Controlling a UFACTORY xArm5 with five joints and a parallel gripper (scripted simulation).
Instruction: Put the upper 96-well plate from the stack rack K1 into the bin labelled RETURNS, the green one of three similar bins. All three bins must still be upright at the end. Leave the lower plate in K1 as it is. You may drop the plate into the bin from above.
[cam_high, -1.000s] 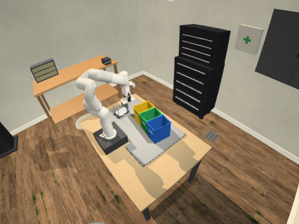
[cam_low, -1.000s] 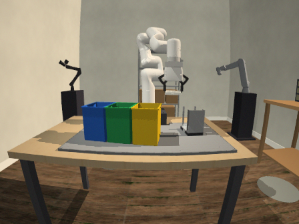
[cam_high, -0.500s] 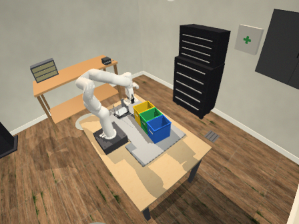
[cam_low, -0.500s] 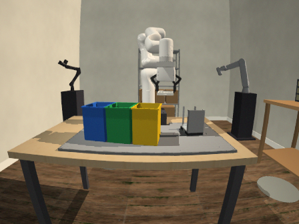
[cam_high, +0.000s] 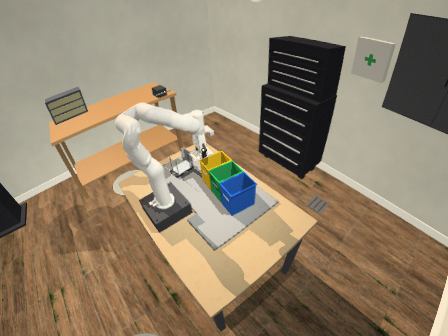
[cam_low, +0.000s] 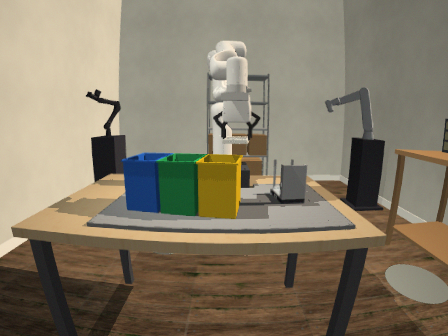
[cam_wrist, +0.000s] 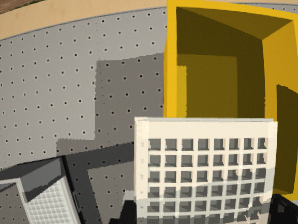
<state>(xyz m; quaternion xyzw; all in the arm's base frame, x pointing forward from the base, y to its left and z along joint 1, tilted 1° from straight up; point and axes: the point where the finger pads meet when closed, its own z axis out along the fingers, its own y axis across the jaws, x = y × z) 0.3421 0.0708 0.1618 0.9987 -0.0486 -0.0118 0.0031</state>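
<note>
Now: the green bin 180 mm to the right of my hand, 160 mm below it and 60 mm ahead of it. The rest, counted from my hand: yellow bin: 160 mm below, 70 mm ahead, 50 mm to the right; blue bin: 310 mm to the right, 160 mm below, 40 mm ahead; white 96-well plate: 10 mm below.
</note>
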